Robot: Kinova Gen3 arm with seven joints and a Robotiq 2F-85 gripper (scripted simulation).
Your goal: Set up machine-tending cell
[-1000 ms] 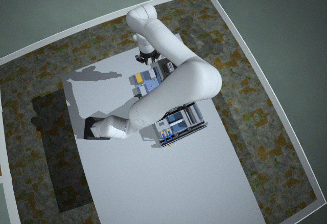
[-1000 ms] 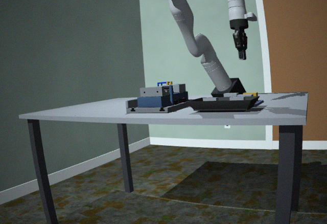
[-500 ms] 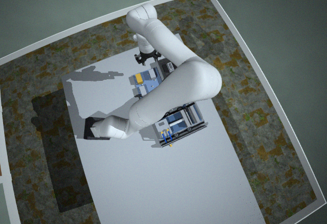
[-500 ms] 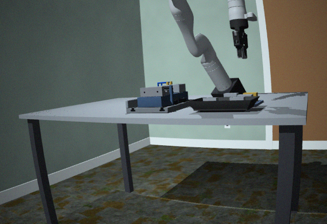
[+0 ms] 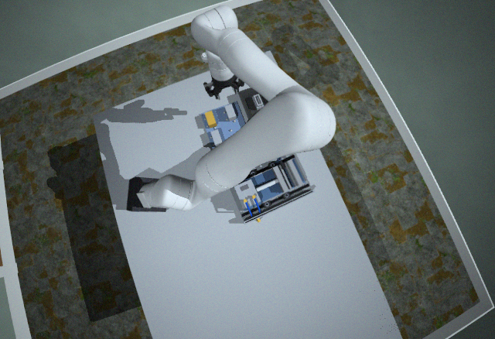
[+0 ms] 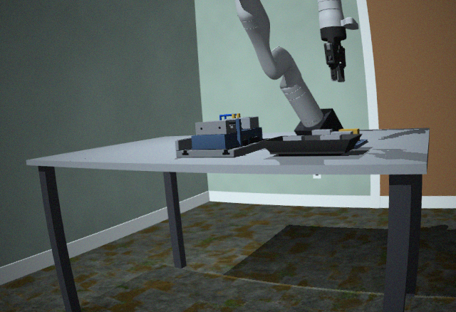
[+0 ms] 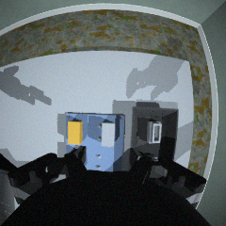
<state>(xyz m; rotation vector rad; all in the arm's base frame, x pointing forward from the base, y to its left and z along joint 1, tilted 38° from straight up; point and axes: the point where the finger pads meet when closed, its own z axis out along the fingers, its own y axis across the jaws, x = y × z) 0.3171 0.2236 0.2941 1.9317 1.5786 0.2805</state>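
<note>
Right now my hand is 90 mm past the brass blank, 30 mm to the right of it and 170 mm above it. Also, from my hand: vise (70 mm behind, 340 mm to the right, 160 mm below).
</note>
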